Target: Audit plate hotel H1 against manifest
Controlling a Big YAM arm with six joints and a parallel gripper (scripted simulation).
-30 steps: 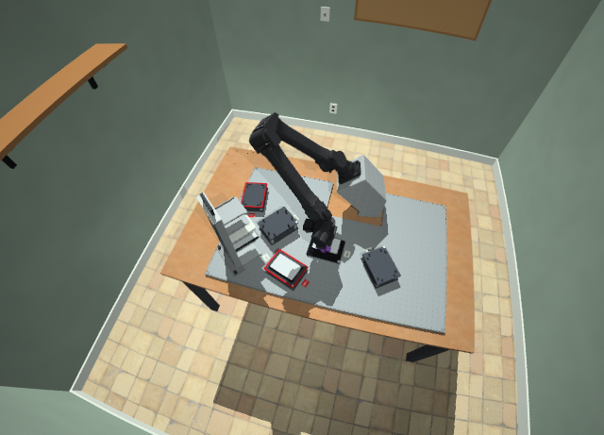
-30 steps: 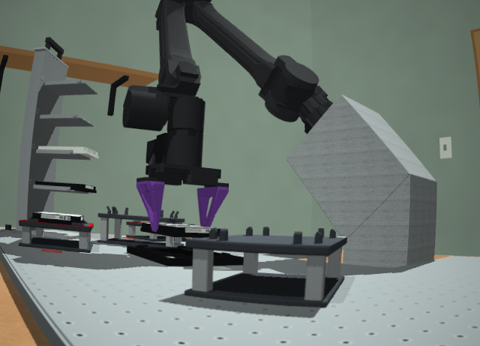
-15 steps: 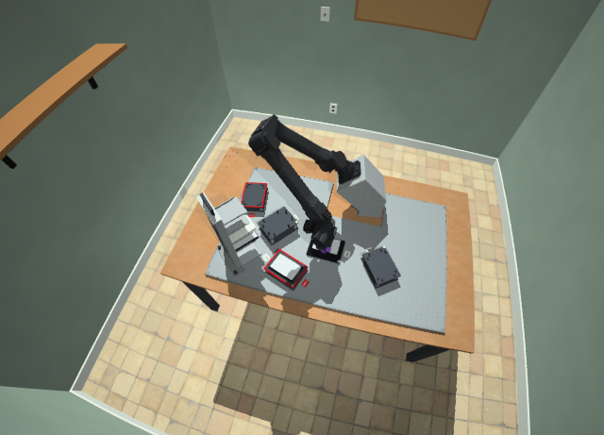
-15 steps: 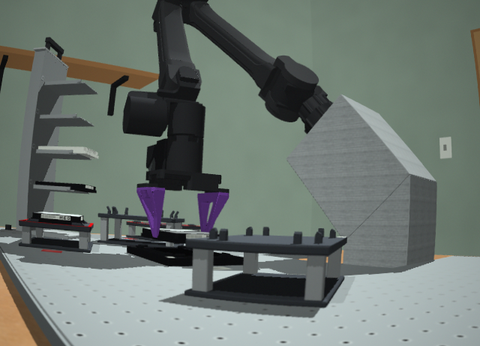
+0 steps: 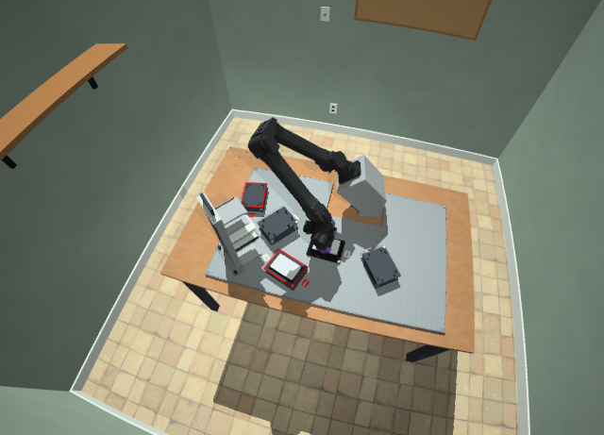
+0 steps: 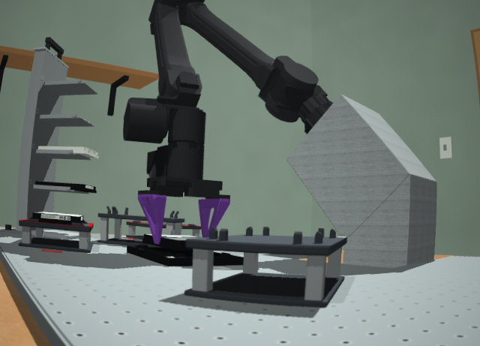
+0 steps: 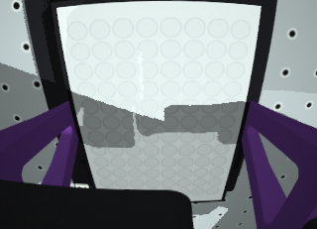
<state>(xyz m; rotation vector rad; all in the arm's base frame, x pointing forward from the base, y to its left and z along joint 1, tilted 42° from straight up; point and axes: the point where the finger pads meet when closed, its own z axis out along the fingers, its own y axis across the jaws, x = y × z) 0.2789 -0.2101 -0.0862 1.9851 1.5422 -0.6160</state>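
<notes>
Right now the flat black nest is 20 mm below my hand. From my hand the other things lie so: regrip nest (240 mm to the right, 90 mm behind, 30 mm above); RG deck label (160 mm to the right, 160 mm behind, 30 mm below); N6 deck label (110 mm to the left, 30 mm below, 30 mm ahead).
</notes>
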